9 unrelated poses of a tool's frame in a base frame.
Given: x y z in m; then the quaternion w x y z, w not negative.
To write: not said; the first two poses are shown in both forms.
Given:
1: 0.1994 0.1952 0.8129 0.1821 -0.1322 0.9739 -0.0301
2: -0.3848 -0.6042 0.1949 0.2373 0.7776 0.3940 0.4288
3: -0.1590 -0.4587 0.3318 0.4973 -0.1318 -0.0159 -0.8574
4: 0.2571 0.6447 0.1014 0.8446 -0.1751 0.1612 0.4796
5: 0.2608 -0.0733 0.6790 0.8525 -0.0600 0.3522 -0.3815
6: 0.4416 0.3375 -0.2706 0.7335 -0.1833 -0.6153 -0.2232
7: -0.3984 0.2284 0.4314 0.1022 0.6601 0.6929 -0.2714
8: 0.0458 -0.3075 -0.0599 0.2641 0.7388 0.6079 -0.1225
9: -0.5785 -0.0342 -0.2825 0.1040 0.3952 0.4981 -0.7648
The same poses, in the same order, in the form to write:
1: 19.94 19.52 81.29 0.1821 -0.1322 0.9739 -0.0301
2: -38.48 -60.42 19.49 0.2373 0.7776 0.3940 0.4288
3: -15.90 -45.87 33.18 0.4973 -0.1318 -0.0159 -0.8574
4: 25.71 64.47 10.14 0.8446 -0.1751 0.1612 0.4796
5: 26.08 -7.33 67.90 0.8525 -0.0600 0.3522 -0.3815
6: 44.16 33.75 -27.06 0.7335 -0.1833 -0.6153 -0.2232
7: -39.84 22.84 43.14 0.1022 0.6601 0.6929 -0.2714
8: 4.58 -30.75 -5.99 0.2641 0.7388 0.6079 -0.1225
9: -57.85 -3.42 -28.25 0.1040 0.3952 0.4981 -0.7648
